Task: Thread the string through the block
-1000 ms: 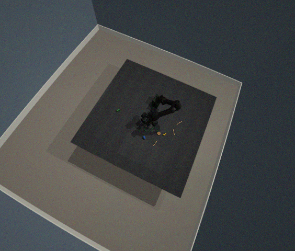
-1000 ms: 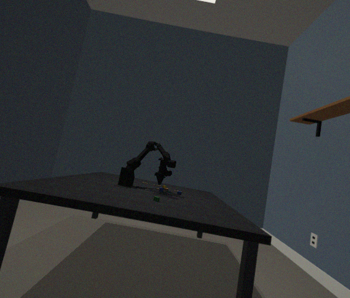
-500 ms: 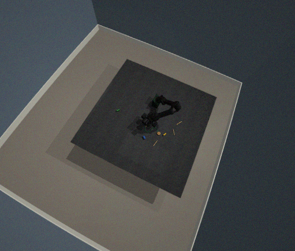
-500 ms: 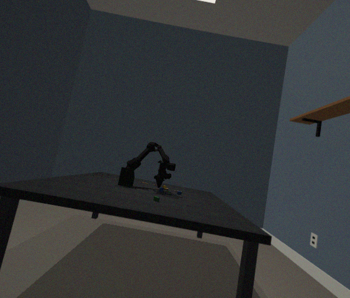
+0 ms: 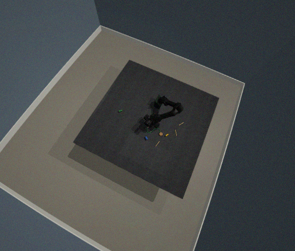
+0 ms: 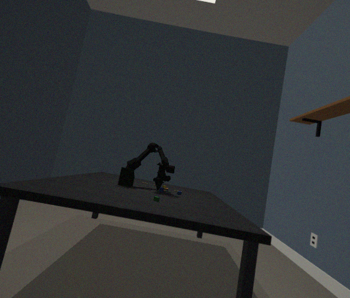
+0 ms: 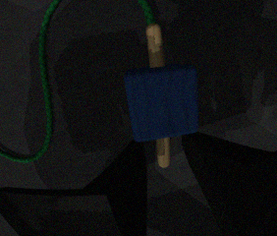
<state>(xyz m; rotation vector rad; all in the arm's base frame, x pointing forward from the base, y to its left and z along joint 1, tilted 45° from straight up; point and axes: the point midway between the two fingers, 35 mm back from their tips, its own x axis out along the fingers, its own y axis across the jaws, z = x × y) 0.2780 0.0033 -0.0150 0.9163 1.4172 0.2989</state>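
Now: the blue block 3 cm ahead of my gripper tip, 1 cm to the right of it and 1 cm above it. The rest, counted from my gripper tip: thin wooden stick (4 cm ahead, 1 cm to the right, 1 cm above); yellow piece (7 cm ahead, 21 cm to the left); round wooden button (8 cm ahead, 14 cm to the left).
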